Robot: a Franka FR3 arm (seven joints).
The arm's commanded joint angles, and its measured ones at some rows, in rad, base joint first. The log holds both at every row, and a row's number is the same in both.
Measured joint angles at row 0:
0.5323, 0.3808, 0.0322, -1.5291, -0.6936, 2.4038, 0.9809
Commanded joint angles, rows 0 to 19:
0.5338, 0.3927, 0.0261, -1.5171, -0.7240, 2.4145, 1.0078
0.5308, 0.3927, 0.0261, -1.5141, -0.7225, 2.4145, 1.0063
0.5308, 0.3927, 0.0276, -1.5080, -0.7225, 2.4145, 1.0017
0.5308, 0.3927, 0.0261, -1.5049, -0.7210, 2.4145, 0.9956
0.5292, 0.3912, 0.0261, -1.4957, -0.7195, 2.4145, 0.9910
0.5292, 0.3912, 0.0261, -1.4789, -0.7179, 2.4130, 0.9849
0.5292, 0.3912, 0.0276, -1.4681, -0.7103, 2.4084, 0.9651
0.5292, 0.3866, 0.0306, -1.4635, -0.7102, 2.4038, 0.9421
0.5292, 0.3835, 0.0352, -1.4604, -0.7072, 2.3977, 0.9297
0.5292, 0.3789, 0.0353, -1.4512, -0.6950, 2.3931, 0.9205
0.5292, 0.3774, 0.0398, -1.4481, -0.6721, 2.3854, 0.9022
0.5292, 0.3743, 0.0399, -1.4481, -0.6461, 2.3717, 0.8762
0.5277, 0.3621, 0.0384, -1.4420, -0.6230, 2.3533, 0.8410
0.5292, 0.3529, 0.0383, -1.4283, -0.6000, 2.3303, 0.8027
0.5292, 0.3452, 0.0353, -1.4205, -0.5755, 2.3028, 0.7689
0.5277, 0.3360, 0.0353, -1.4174, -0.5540, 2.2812, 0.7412
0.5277, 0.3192, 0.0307, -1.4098, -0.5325, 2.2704, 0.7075
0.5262, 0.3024, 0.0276, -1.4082, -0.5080, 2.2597, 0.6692
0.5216, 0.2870, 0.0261, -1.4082, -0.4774, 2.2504, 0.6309
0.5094, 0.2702, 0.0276, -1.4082, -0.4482, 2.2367, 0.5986
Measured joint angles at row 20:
0.5295, 0.3349, 0.0257, -1.4220, -0.5271, 2.2848, 0.7096
